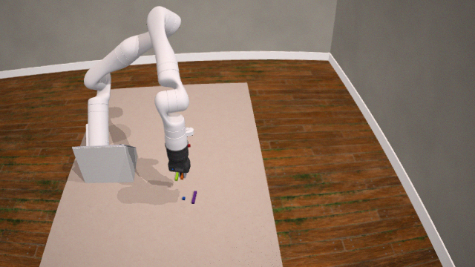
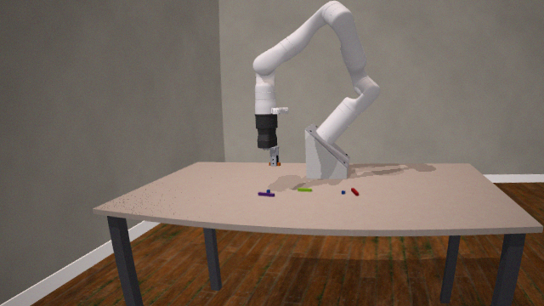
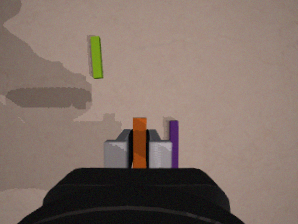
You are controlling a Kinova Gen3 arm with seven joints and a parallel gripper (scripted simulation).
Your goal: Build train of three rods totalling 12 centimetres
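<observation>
Now: the purple rod 110 mm below my hand, 40 mm ahead of it and 20 mm to the right of it. Also, from my hand: orange rod: 10 mm below; lime rod: 110 mm below, 90 mm to the left, 40 mm behind; red rod: 280 mm to the left, 110 mm below, 40 mm behind.
</observation>
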